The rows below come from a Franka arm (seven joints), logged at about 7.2 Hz.
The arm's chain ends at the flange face. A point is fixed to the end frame.
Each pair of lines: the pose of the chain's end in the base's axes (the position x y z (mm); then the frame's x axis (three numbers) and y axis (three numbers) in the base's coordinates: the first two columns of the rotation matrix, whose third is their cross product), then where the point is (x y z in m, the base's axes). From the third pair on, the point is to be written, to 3 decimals.
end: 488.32, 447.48, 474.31, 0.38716, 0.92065, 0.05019, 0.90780, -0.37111, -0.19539
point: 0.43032 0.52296 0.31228
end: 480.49, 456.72, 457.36, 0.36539, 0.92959, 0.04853, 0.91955, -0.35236, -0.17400
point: 0.42401 0.52932 0.29349
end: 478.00, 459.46, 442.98, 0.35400, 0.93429, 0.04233, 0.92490, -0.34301, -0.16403
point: 0.422 0.530 0.278
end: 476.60, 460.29, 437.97, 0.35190, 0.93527, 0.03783, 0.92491, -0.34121, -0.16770
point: 0.419 0.530 0.273
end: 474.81, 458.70, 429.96, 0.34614, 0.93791, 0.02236, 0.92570, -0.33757, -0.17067
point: 0.416 0.526 0.265
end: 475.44, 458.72, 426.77, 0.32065, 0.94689, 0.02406, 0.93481, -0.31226, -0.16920
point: 0.415 0.524 0.261
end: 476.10, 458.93, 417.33, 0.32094, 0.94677, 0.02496, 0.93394, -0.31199, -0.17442
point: 0.415 0.525 0.252
